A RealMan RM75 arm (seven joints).
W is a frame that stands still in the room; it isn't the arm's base.
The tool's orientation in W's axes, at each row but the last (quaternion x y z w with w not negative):
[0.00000 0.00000 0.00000 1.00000]
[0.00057 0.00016 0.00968 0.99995]
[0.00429 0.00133 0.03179 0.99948]
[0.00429 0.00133 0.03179 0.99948]
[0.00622 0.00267 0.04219 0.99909]
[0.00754 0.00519 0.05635 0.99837]
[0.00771 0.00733 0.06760 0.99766]
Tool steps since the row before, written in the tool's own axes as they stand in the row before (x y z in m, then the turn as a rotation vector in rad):
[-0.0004 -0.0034 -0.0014 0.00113 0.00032 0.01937]
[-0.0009 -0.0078 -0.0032 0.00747 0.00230 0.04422]
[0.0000 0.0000 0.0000 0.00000 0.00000 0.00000]
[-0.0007 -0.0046 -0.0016 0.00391 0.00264 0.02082]
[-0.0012 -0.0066 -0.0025 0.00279 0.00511 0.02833]
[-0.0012 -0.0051 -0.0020 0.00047 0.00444 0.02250]
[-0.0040 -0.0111 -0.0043 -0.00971 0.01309 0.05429]
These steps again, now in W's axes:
[-0.0004 -0.0034 -0.0014 0.00113 0.00032 0.01937]
[-0.0007 -0.0078 -0.0032 0.00744 0.00239 0.04422]
[0.0000 0.0000 0.0000 0.00000 0.00000 0.00000]
[-0.0004 -0.0046 -0.0016 0.00380 0.00271 0.02083]
[-0.0007 -0.0066 -0.0026 0.00252 0.00498 0.02838]
[-0.0006 -0.0052 -0.0021 0.00022 0.00414 0.02256]
[-0.0025 -0.0115 -0.0044 -0.01053 0.01088 0.05462]

